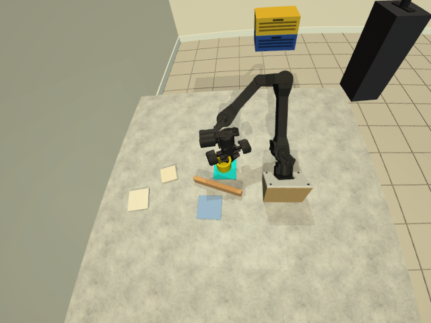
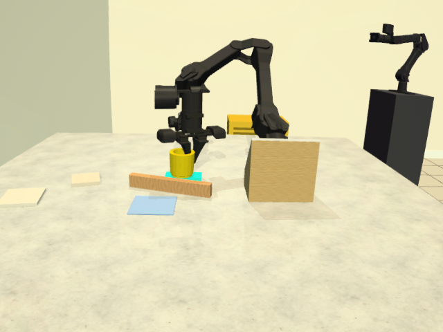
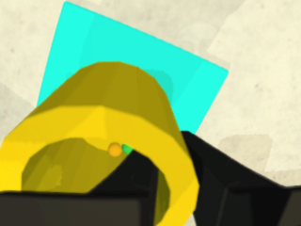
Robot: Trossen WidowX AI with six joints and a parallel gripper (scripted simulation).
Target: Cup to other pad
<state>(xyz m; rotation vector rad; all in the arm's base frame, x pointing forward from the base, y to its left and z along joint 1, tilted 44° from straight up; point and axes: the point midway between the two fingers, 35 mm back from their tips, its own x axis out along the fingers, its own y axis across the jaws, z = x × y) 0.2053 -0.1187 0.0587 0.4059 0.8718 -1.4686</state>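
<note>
Now: gripper tip 50 mm above the cyan pad, 30 mm short of it and 10 mm to the right of it. From my gripper tip the other things lie so: wooden bar (100 mm to the left, 70 mm ahead, 30 mm below); then yellow cup (20 mm ahead, 10 mm to the left).
</note>
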